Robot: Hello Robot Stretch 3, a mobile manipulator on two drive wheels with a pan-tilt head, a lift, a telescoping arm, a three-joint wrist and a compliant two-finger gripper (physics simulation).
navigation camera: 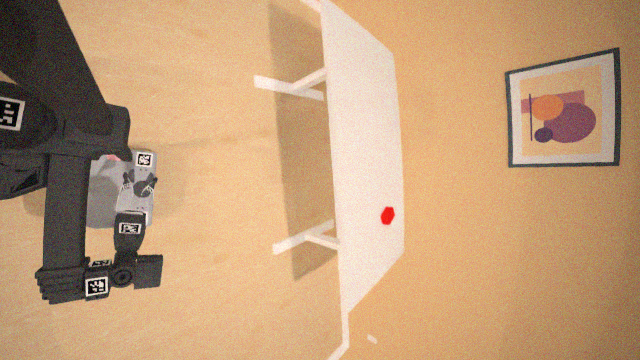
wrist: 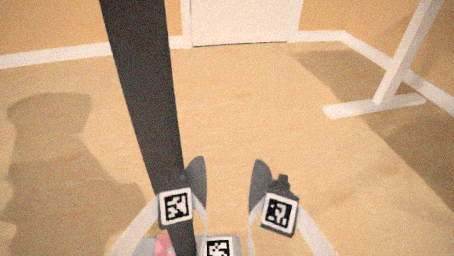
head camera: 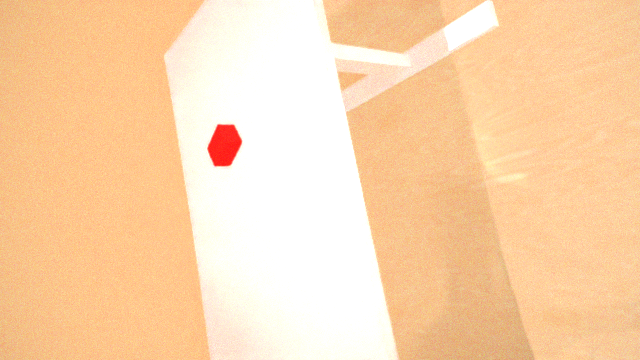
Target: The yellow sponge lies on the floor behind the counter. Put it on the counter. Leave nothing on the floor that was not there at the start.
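Places are measured from the robot's base along level axes (x left, y back, z up), in millimetres.
Pixels of known places: gripper, fingertip midpoint: [navigation camera: 142, 171] [wrist: 228, 176]; robot's base at its link origin: [navigation camera: 142, 187].
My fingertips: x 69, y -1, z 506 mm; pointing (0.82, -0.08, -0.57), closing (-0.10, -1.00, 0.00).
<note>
Ahead of a thing's pixels: the offset from my fingertips to its top centre. "spot": to the spot under its first point. Level surfaces: height alone.
The yellow sponge does not show in the head, navigation or wrist view. No counter can be made out for certain. My gripper [navigation camera: 140, 181] [wrist: 228, 176] is open, with a gap between its two grey fingertips and nothing between them. In the navigation view it hangs over the grey robot base [navigation camera: 102, 200], and in the wrist view bare floor shows beyond the fingertips.
A long white table {dz +215 mm} [head camera: 285, 225] [navigation camera: 365, 125] on white legs stands along the wall. A red hexagonal thing {dx -152, dy -1138, dz +259 mm} [head camera: 225, 145] [navigation camera: 387, 215] lies on it. A framed picture [navigation camera: 565, 159] hangs above. In the wrist view, a white door [wrist: 245, 22] and a table leg {spot: dx +761, dy -864, dz -247 mm} [wrist: 400, 65] show beyond the floor.
</note>
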